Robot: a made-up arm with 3 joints.
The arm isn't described. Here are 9 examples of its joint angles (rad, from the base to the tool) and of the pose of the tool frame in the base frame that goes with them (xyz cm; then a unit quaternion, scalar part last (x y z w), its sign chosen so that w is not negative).
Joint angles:
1: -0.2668 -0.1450 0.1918
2: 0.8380 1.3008 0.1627
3: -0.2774 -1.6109 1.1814
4: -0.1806 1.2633 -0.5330
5: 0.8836 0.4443 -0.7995
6: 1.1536 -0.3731 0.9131
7: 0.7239 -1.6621 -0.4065
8: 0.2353 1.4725 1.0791
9: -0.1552 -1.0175 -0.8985
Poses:
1: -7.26 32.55 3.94 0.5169 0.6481 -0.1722 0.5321
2: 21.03 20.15 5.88 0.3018 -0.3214 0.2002 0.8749
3: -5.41 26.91 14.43 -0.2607 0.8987 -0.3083 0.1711
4: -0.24 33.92 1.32 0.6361 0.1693 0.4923 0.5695
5: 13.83 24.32 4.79 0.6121 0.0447 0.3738 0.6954
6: 14.02 17.98 3.25 0.3791 0.0914 -0.5497 0.7388
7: 11.19 28.16 11.39 0.7554 0.4656 -0.4455 0.1187
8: 14.96 24.50 0.11 0.3633 -0.2970 -0.1442 0.8712
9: -0.02 32.48 11.17 0.7717 0.5605 -0.2999 0.0214
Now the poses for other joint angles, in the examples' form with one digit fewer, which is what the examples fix.
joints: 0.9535 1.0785 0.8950
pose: 21.6 14.6 6.6 0.266 -0.427 -0.200 0.841
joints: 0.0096 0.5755 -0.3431
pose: 1.0 32.6 1.0 0.694 0.313 0.208 0.615
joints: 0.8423 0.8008 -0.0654
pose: 18.2 21.9 3.3 0.455 -0.126 0.163 0.867
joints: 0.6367 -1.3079 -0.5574
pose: 9.7 28.9 10.0 0.820 0.419 -0.330 0.209
